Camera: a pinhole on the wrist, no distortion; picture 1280 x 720 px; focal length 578.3 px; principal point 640.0 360.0 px. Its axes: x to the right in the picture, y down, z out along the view. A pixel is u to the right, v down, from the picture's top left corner.
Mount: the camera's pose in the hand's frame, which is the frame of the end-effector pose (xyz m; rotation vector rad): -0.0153 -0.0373 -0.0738 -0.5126 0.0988 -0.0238
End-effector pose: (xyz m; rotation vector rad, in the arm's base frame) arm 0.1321 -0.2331 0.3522 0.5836 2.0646 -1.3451
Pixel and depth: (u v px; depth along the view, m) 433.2 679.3 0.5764
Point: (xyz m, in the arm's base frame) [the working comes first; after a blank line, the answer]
In the camera's frame: -0.2061 0.3183 0.5764

0.6636 -0.2971 0.0278
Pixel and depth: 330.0 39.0 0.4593
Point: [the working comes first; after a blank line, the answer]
In the camera's frame: -0.2462 -0.2549 0.4593

0.3864 -0.6839 0.3704
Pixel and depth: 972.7 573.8 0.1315
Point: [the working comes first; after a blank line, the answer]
In the camera's frame: 0.0757 0.0486 0.1315

0.1240 -0.2136 0.2558
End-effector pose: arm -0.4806 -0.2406 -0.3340 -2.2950 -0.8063 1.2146
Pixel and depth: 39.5 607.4 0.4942
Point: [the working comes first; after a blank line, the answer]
In the camera's frame: -0.5132 0.2114 0.4942

-0.8230 -0.8355 -0.4528
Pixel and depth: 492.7 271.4 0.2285
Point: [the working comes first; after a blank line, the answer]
In the camera's frame: -0.0582 -0.0350 0.2285

-0.6130 -0.2948 -0.4096
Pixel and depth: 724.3 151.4 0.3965
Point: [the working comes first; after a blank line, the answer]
In the camera's frame: 0.0578 -0.1430 0.3965

-0.7172 -0.1766 -0.5784
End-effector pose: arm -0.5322 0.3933 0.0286 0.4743 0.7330 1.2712
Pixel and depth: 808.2 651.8 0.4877
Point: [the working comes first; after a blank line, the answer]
In the camera's frame: 0.1418 0.2461 0.4877

-0.6343 0.6788 0.4183
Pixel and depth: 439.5 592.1 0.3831
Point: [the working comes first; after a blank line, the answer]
In the camera's frame: -0.1328 0.1538 0.3831

-0.6029 0.3739 0.3872
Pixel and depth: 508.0 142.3 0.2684
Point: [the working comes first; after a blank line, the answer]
In the camera's frame: -0.0613 -0.1010 0.2684

-0.3898 0.3636 0.1931
